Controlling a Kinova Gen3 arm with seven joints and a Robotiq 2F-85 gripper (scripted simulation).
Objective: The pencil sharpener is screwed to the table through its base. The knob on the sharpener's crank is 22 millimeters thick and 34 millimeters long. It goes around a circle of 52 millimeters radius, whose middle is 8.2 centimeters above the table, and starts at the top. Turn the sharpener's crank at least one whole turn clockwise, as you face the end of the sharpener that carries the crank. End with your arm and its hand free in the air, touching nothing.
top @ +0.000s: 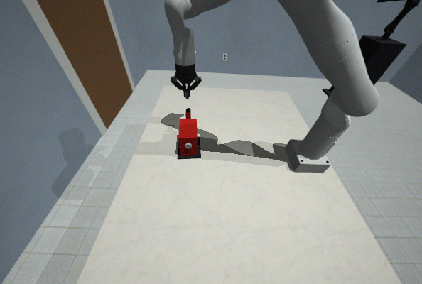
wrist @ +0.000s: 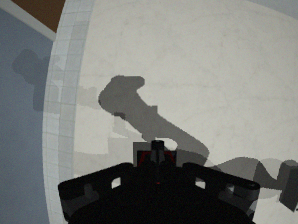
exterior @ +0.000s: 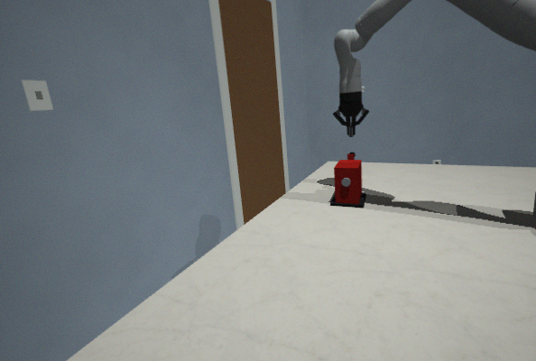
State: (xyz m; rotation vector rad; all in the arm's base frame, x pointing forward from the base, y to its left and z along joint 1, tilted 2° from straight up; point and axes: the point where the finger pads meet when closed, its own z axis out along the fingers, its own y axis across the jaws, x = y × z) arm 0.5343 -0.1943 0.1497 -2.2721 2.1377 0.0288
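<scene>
My hand is 10 mm to the right of the crank knob and 90 mm above it.
</scene>
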